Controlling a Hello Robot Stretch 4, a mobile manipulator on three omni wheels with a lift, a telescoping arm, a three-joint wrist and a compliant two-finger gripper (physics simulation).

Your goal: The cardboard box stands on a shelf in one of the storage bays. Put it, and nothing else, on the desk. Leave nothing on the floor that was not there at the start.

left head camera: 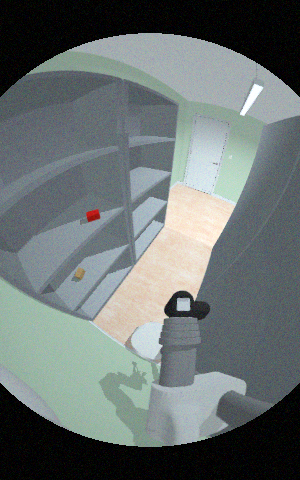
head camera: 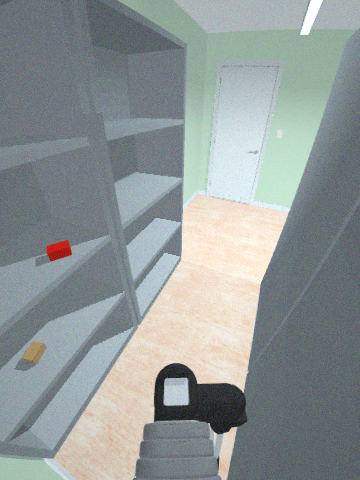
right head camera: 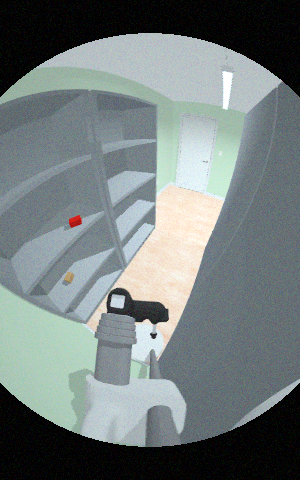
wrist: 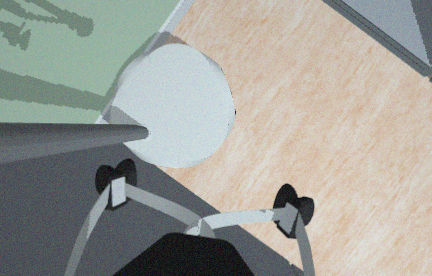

Labels:
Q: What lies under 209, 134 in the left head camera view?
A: A white door.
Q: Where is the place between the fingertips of the gripper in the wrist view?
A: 206, 188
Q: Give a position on a white door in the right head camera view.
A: At 197, 133

